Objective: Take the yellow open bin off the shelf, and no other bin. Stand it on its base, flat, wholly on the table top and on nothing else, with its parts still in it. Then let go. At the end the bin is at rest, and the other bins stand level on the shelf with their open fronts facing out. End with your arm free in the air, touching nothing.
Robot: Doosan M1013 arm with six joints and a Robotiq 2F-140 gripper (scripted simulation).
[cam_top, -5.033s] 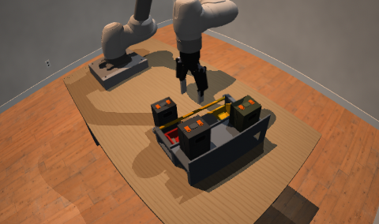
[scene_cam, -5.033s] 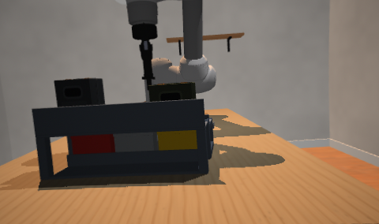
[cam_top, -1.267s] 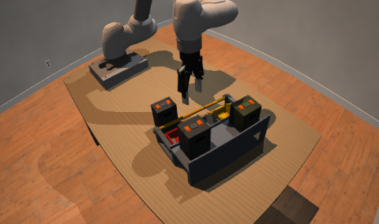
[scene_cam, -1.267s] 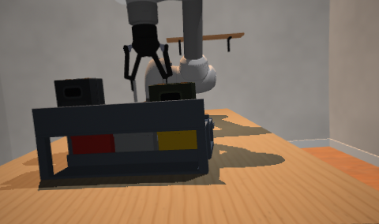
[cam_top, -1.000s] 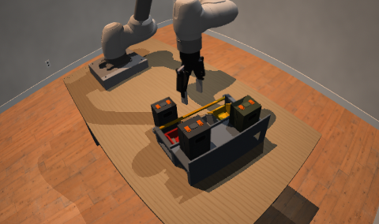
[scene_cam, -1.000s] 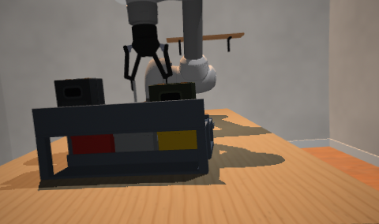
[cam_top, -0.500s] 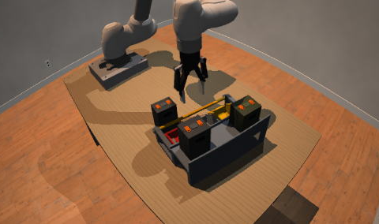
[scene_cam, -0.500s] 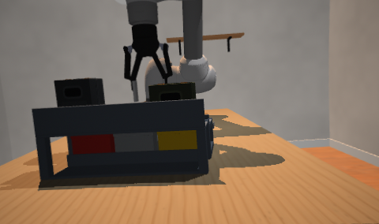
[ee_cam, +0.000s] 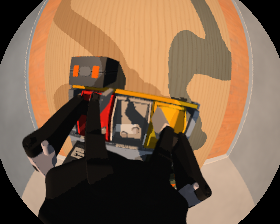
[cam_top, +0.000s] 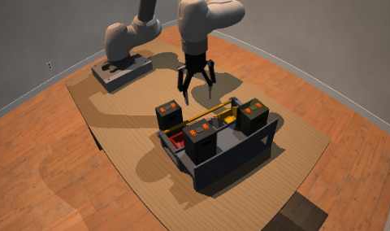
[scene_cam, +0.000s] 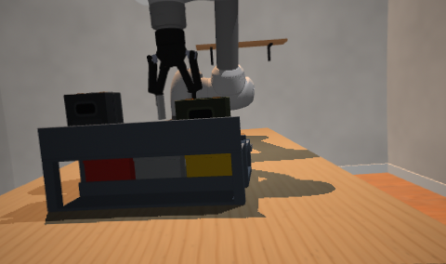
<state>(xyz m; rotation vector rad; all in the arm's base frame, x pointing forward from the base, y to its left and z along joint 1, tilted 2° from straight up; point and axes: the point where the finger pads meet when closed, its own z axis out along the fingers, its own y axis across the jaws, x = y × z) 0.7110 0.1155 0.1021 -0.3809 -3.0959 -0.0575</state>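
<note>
Right now my hand is 11 cm above the thin yellow bar. Round my hand: yellow open bin 13 cm below, 11 cm to the left, 11 cm ahead; then red bin 13 cm below, 12 cm to the right, 10 cm ahead; then grey bin 13 cm below, 11 cm ahead.
</note>
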